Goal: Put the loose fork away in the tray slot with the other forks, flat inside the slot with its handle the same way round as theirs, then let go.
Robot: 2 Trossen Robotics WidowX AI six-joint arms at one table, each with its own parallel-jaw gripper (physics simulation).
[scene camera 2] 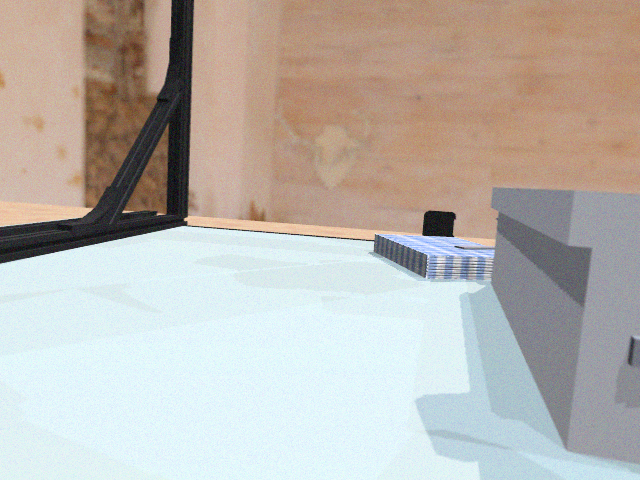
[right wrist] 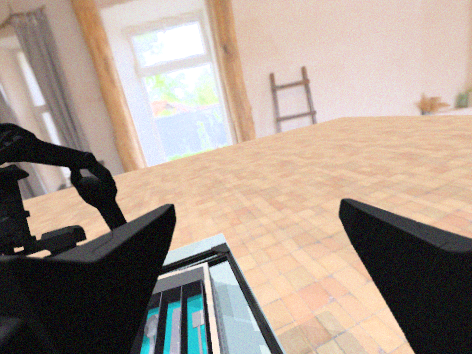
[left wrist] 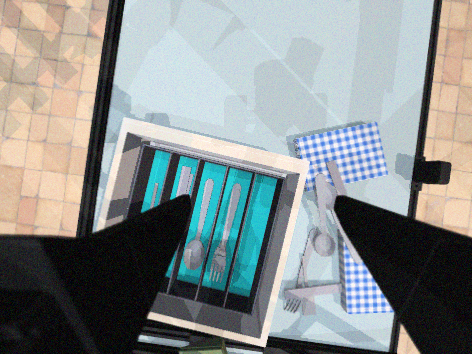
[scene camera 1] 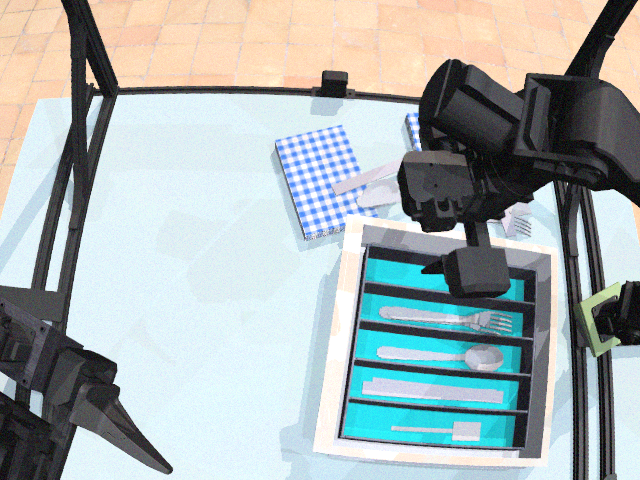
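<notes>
The loose fork's tines (scene camera 1: 522, 225) (left wrist: 292, 304) show behind the tray's back right corner in scene camera 1, among crossed cutlery; its handle is partly hidden and hard to tell apart. The tray (scene camera 1: 330, 361) (left wrist: 200, 142) has forks (scene camera 1: 439, 316) (left wrist: 229, 215) in its second slot from the back, handles to the left, tines to the right in scene camera 1. My left gripper (left wrist: 261, 201) is open and empty, high above the tray's back part; one finger is hidden in scene camera 1. My right gripper (right wrist: 257, 209) is open and empty, far left of the tray.
A checked cloth (scene camera 1: 320, 175) (scene camera 2: 449, 253) (left wrist: 345, 150) lies behind the tray, with a knife (scene camera 1: 364, 178) and a spoon (scene camera 1: 377, 193) partly over it. A second checked cloth (scene camera 1: 412, 126) (left wrist: 367, 290) lies near the back. The back slot (scene camera 1: 395, 271) (left wrist: 257, 225) shows no cutlery.
</notes>
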